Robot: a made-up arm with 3 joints. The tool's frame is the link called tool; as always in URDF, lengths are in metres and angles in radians. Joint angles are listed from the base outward.
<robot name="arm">
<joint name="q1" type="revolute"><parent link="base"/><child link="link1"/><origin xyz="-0.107 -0.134 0.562" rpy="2.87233 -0.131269 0.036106"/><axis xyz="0 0 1"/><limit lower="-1.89" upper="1.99"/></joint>
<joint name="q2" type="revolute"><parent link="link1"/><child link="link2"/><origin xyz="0.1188 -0.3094 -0.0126" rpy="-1.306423 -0.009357 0.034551"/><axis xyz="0 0 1"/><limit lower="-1.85" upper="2.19"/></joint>
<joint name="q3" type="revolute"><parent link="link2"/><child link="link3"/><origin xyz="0.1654 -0.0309 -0.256" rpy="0.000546 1.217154 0.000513"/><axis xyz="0 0 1"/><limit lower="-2.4" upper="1.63"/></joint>
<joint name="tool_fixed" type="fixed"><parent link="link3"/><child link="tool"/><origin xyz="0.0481 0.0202 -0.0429" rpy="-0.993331 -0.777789 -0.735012"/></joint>
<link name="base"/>
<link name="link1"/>
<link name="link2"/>
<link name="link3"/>
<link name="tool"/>
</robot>
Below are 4 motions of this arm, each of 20 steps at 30 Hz.
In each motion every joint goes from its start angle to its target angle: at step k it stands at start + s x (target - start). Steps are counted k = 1, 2, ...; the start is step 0. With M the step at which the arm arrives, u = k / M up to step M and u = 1 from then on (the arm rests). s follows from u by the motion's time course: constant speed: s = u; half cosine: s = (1 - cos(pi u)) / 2; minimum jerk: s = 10 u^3 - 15 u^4 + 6 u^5.
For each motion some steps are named. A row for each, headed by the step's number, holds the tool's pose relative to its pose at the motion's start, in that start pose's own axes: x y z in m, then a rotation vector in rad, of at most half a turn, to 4 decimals.
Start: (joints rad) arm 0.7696 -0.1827 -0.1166
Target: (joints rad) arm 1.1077 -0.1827 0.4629
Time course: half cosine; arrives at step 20
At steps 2, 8, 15, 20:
2: 0.0024 -0.0037 0.0038 0.0149 -0.0104 -0.0008
8: 0.0310 -0.0553 0.0521 0.2049 -0.1545 -0.0133
15: 0.0630 -0.1486 0.1183 0.4793 -0.4128 -0.0391
20: 0.0692 -0.1775 0.1347 0.5517 -0.4938 -0.0475

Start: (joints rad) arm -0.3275 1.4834 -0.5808
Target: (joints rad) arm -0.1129 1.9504 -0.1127
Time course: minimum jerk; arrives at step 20
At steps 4, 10, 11, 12, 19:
4: 0.0031 -0.0014 -0.0006 0.0130 -0.0375 -0.0133
10: 0.0209 -0.0099 -0.0086 0.0839 -0.3389 -0.0915
11: 0.0235 -0.0111 -0.0112 0.0924 -0.4050 -0.1023
12: 0.0257 -0.0122 -0.0140 0.0983 -0.4691 -0.1107
19: 0.0316 -0.0141 -0.0269 0.1024 -0.6992 -0.1238

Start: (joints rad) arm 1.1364 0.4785 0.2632
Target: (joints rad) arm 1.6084 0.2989 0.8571
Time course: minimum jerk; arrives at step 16
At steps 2, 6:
2: 0.0034 -0.0034 0.0003 0.0062 -0.0053 -0.0036
6: 0.0552 -0.0621 0.0058 0.1033 -0.0991 -0.0623

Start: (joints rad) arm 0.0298 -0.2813 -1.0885
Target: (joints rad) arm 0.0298 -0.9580 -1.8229
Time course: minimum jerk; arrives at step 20
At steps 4, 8, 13, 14, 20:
4: 0.0035 0.0056 -0.0043 -0.0465 0.0470 0.0117
8: 0.0151 0.0298 -0.0263 -0.2672 0.2432 0.0667
13: 0.0189 0.0650 -0.0717 -0.6917 0.5204 0.1707
14: 0.0178 0.0695 -0.0794 -0.7647 0.5570 0.1884
20: 0.0135 0.0783 -0.0968 -0.9342 0.6307 0.2288

